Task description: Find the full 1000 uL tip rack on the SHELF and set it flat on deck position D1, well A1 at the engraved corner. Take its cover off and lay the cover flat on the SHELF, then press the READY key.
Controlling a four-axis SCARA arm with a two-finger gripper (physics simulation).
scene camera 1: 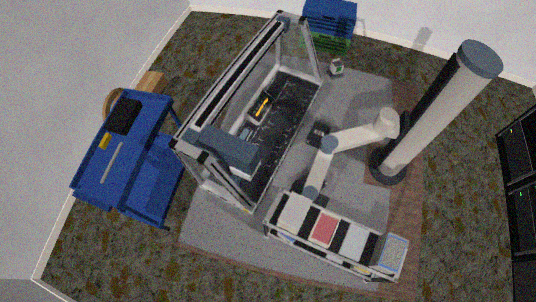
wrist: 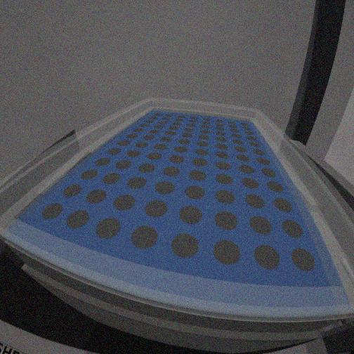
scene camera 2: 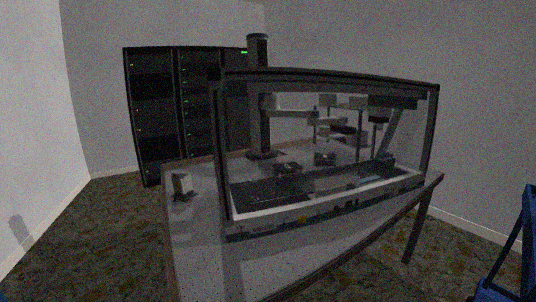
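Observation:
A covered tip rack (wrist: 192, 190), blue with rows of dark round wells under a clear cover, fills much of the wrist view. It is on the shelf (scene camera 1: 266, 231) (scene camera 2: 359, 135); the print on its tips cannot be read. My gripper (wrist: 182, 145) is open around the rack, with parts of its fingers at the left and right sides, partly behind the clear cover. In scene camera 1 the arm hides the fingers beside the shelf. The deck (scene camera 1: 300, 95) (scene camera 2: 260, 197) is dark, inside the framed machine. A small device with a green screen (scene camera 1: 336, 66) (scene camera 2: 181, 185) stands past the deck's far end.
On the shelf top stand a white box (scene camera 1: 295, 212), a red-topped box (scene camera 1: 326, 229), a pale box (scene camera 1: 356, 242) and a blue-edged rack (scene camera 1: 394, 251). A dark fixture (scene camera 1: 318, 133) lies under the arm (scene camera 1: 357, 137). The column (scene camera 1: 430, 115) (scene camera 2: 258, 100) stands behind.

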